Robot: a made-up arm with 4 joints.
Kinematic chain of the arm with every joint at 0, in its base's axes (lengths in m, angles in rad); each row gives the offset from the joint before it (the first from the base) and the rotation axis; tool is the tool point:
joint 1: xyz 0 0 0.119 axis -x
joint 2: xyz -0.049 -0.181 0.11 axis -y
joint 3: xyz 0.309 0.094 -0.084 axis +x
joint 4: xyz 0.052 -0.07 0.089 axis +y
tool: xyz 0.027 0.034 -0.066
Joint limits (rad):
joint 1: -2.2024..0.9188
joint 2: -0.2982..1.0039
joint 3: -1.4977..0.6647
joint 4: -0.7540..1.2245
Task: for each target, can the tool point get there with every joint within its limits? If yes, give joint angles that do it. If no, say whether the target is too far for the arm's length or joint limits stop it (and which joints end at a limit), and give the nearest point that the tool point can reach.
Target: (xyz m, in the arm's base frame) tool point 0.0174 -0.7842 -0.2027
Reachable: no: too far | nearest point 0.1936 -0.4365 -0.0601 | short by 0.415 m
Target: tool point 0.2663 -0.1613 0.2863
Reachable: yes | joints -0.4116 0.4528 -1.1154 0.8272
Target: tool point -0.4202 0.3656 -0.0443
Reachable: no: joint limits stop it (at a limit: joint 1, joint 2, joint 3, joint 4) | nearest point 0.2238 0.1243 0.0355 | short by 0.692 m
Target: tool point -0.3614 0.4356 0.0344
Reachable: no: joint limits stop it (at a limit: joint 1, joint 2, joint 4) | nearest point 0.1536 0.2451 0.3685 | short by 0.643 m
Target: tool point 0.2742 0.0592 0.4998
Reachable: yes | joints 0.4947 0.8042 0.1857 -0.3055
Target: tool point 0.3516 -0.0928 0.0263
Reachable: yes | joints -0.6850 -0.1847 0.1857 -0.5004
